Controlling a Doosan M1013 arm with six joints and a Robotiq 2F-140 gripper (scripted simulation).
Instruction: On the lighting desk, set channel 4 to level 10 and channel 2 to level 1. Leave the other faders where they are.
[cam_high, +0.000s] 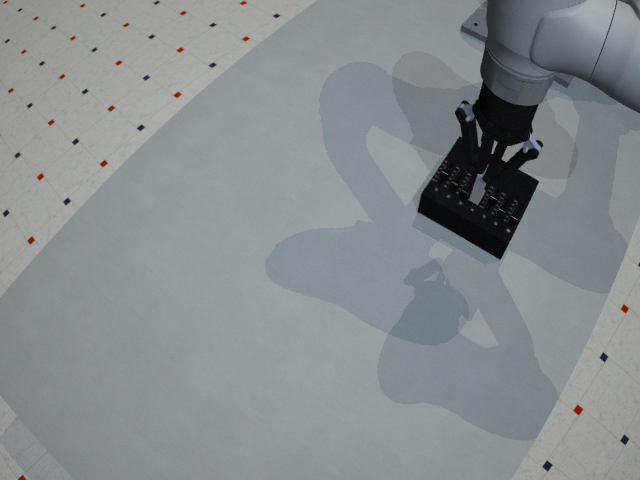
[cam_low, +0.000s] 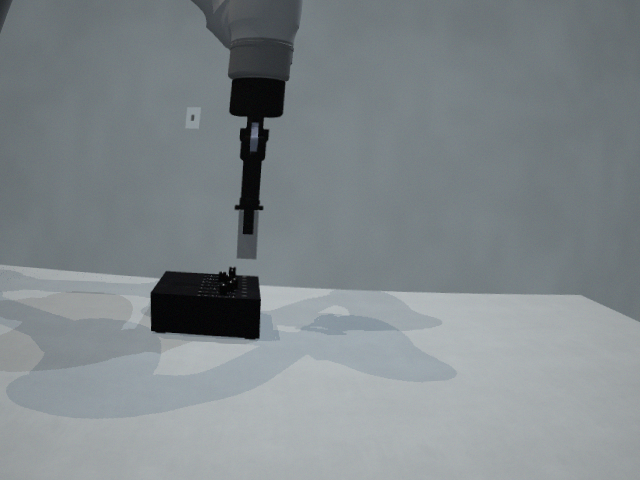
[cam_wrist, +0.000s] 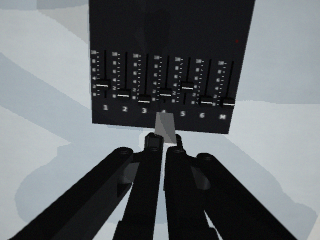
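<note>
Now: the channel 4 fader cap 20 mm behind my hand and 60 mm below it. Round my hand: channel 5 fader cap (30 mm behind, 20 mm to the left, 60 mm below); channel 2 fader cap (20 mm behind, 50 mm to the right, 60 mm below); channel 1 fader cap (20 mm behind, 70 mm to the right, 60 mm below).
</note>
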